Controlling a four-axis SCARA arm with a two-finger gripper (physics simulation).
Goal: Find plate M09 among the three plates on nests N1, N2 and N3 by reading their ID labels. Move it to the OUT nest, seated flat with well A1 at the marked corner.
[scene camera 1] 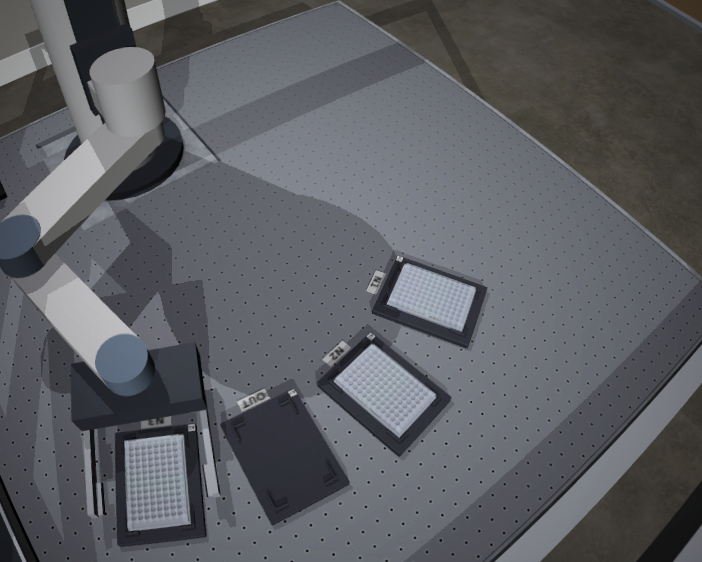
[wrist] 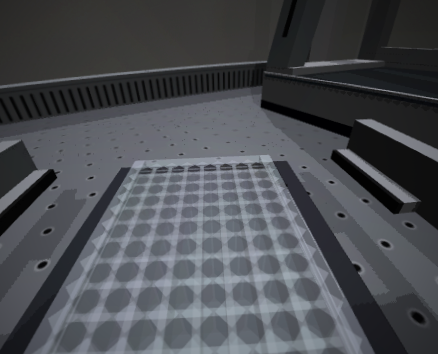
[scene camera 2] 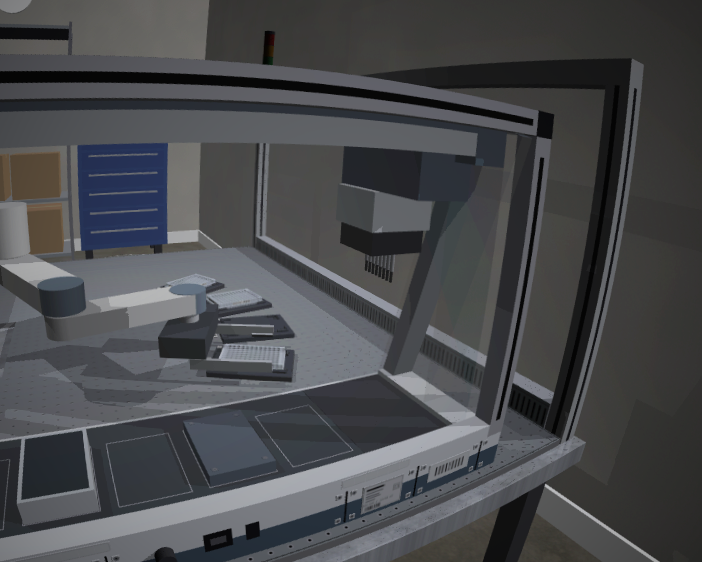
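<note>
My gripper is open. Its fingers stand apart on both long sides of the clear 96-well plate on nest N3, with a gap on each side in the wrist view. That plate lies flat in the dark nest. The OUT nest is empty; a small white mark is at one corner beside its label. Similar plates lie on N2 and N1. No plate ID label is readable.
The OUT nest is right beside N3 in scene camera 1. A raised deck with a blue-grey block and a white-rimmed box runs along the near side in scene camera 2. A pipetting head hangs over the bench. A slotted rail edges the table.
</note>
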